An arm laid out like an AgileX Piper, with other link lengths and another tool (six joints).
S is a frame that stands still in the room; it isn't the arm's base.
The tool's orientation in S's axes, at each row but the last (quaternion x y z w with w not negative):
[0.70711, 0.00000, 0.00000, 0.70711]
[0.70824, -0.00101, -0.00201, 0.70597]
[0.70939, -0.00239, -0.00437, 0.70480]
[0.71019, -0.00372, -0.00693, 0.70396]
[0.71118, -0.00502, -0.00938, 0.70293]
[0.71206, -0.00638, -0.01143, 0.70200]
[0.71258, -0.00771, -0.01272, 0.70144]
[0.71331, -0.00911, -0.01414, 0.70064]
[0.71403, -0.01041, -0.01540, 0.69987]
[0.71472, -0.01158, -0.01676, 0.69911]
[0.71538, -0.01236, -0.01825, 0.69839]
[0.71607, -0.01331, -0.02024, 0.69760]
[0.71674, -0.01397, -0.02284, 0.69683]
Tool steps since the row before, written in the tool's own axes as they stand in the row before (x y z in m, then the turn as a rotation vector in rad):
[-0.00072, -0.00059, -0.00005, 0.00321, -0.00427, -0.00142]
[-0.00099, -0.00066, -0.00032, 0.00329, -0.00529, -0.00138]
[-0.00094, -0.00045, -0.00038, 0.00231, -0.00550, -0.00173]
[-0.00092, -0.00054, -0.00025, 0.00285, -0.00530, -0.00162]
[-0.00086, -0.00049, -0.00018, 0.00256, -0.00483, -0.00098]
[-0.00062, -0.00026, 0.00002, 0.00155, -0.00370, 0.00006]
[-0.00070, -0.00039, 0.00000, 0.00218, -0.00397, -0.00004]
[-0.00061, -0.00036, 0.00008, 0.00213, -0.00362, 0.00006]
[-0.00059, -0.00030, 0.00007, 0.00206, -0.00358, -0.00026]
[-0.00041, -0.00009, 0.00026, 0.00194, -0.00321, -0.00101]
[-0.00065, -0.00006, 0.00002, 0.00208, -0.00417, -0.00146]
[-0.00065, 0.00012, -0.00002, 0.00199, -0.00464, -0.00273]
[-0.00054, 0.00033, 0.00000, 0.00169, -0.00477, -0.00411]
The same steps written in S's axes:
[-0.00072, 0.00005, -0.00059, 0.00321, 0.00142, -0.00427]
[-0.00099, 0.00033, -0.00066, 0.00329, 0.00138, -0.00529]
[-0.00094, 0.00039, -0.00044, 0.00231, 0.00174, -0.00550]
[-0.00092, 0.00027, -0.00053, 0.00285, 0.00162, -0.00530]
[-0.00086, 0.00020, -0.00048, 0.00255, 0.00098, -0.00483]
[-0.00062, 0.00000, -0.00026, 0.00152, -0.00005, -0.00371]
[-0.00070, 0.00003, -0.00038, 0.00215, 0.00004, -0.00398]
[-0.00061, -0.00005, -0.00036, 0.00210, -0.00006, -0.00364]
[-0.00059, -0.00004, -0.00030, 0.00204, 0.00026, -0.00359]
[-0.00042, -0.00024, -0.00009, 0.00196, 0.00100, -0.00320]
[-0.00065, 0.00001, -0.00005, 0.00211, 0.00147, -0.00415]
[-0.00065, 0.00005, 0.00013, 0.00207, 0.00275, -0.00459]
[-0.00054, 0.00002, 0.00034, 0.00185, 0.00415, -0.00468]

